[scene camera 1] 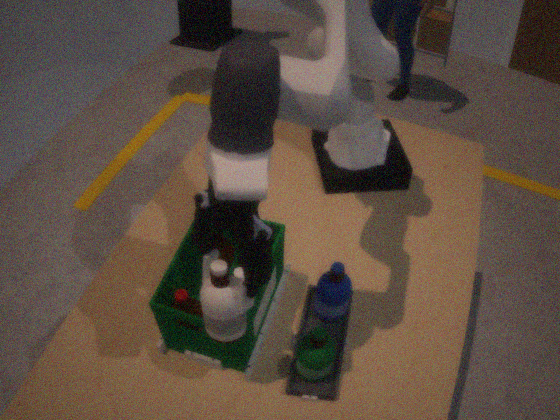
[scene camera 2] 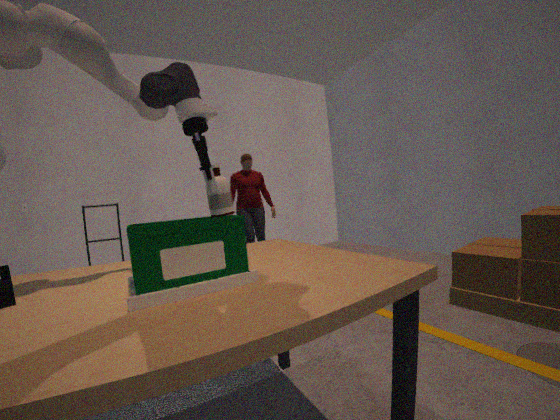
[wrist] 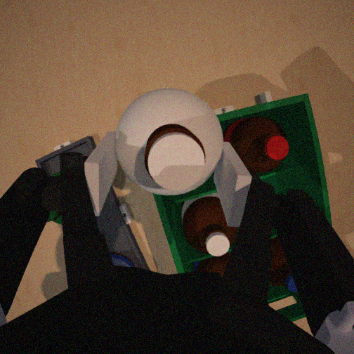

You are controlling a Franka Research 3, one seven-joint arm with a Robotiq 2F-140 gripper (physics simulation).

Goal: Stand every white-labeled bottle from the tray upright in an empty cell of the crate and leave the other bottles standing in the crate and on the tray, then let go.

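My gripper [scene camera 1: 231,260] [scene camera 2: 208,174] [wrist: 166,155] is shut on a white-labeled bottle [scene camera 1: 224,312] [scene camera 2: 220,195] [wrist: 170,112]. The bottle leans slightly, its base near rim height of the green crate [scene camera 1: 172,335] [scene camera 2: 145,240] [wrist: 319,165], over the near end on the tray side. In the wrist view it partly overhangs the crate's corner and hides the cell there. In the crate stand a red-capped brown bottle [scene camera 1: 181,296] [wrist: 255,145], a white-capped one [wrist: 200,222] and other brown bottles, partly hidden. The dark tray [scene camera 1: 312,390] [wrist: 82,145] holds a blue bottle [scene camera 1: 332,297] and a green bottle [scene camera 1: 316,357].
The tray lies beside the crate on the wooden table [scene camera 1: 400,370] [scene camera 2: 340,270]. The robot's black base plate [scene camera 1: 367,182] is at the table's far side. A person in red [scene camera 2: 247,190] stands beyond the table, and boxes [scene camera 2: 485,262] are stacked on the right.
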